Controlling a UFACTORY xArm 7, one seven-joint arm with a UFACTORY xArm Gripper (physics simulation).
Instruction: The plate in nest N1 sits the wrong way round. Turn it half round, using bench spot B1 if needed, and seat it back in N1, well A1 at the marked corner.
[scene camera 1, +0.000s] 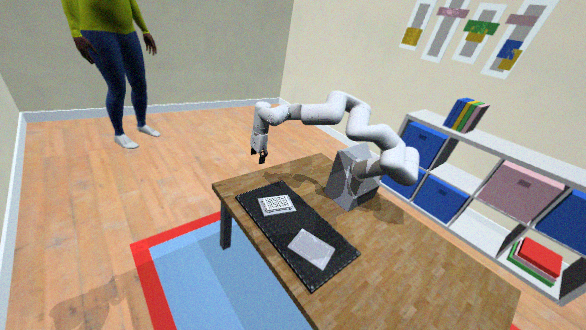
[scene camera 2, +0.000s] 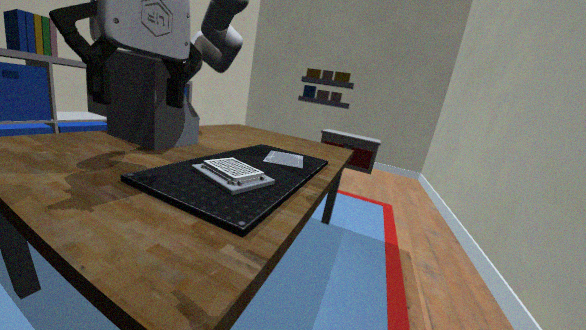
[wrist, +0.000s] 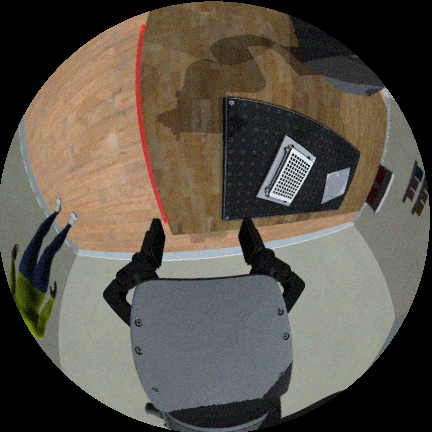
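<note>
A white well plate (scene camera 1: 278, 203) (scene camera 2: 233, 168) (wrist: 292, 175) lies flat on a grey nest (scene camera 2: 237, 188) (wrist: 273, 170) on the black board. The letter on the nest and the plate's well A1 are too small to tell. A flat light grey rectangle (scene camera 1: 311, 248) (scene camera 2: 284, 159) (wrist: 336, 185), which looks like the bench spot, lies on the same board, apart from the nest. My gripper (scene camera 1: 262, 159) (scene camera 2: 134, 102) (wrist: 201, 226) is open and empty, high above and to the side of the plate, beyond the board's near-nest end. Its fingers touch nothing.
The black board (scene camera 1: 260, 220) (scene camera 2: 200, 210) (wrist: 245, 195) lies on the wooden table (scene camera 1: 425, 260) (scene camera 2: 125, 240) (wrist: 190, 175). The grey arm base (scene camera 1: 345, 175) (scene camera 2: 150, 125) stands on the table beside the board. A shelf unit stands behind the base, and a person stands on the floor beyond the table.
</note>
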